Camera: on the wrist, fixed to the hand. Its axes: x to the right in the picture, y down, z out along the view.
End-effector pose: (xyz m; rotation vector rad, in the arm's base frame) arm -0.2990 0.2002 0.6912 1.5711 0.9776 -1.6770
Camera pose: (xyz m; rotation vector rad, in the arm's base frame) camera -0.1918 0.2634 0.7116 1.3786 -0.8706 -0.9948
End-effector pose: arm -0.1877 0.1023 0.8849 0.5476 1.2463 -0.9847
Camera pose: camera -0.1983 0.2273 0.8720 1.2886 -0.0838 -0.0497
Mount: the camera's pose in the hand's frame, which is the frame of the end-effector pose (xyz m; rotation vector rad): -0.0271 0.0557 -0.1098 0.5342 -0.4754 1.5211
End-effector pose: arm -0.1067 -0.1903 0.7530 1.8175 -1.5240 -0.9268
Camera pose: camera -0.0526 -0.1731 0.8656 0.1887 -2.8355 -0.1232
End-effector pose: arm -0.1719 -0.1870 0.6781 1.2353 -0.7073 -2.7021
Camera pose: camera -0.0792 -0.2704 0.6595 -0.1519 -1.5738 -1.4405
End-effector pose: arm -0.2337 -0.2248 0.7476 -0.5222 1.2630 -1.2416
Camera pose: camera -0.3056 -0.1482 0.6779 0.5057 0.5360 -0.0670
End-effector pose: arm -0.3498 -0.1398 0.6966 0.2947 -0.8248 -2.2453
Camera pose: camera -0.2528 -0.2031 0.6468 -0.5237 -1.2581 -0.6334
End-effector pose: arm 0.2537 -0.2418 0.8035 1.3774 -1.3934 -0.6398
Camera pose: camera 0.3259 -0.1743 0.8818 0.1546 -2.5522 0.5016
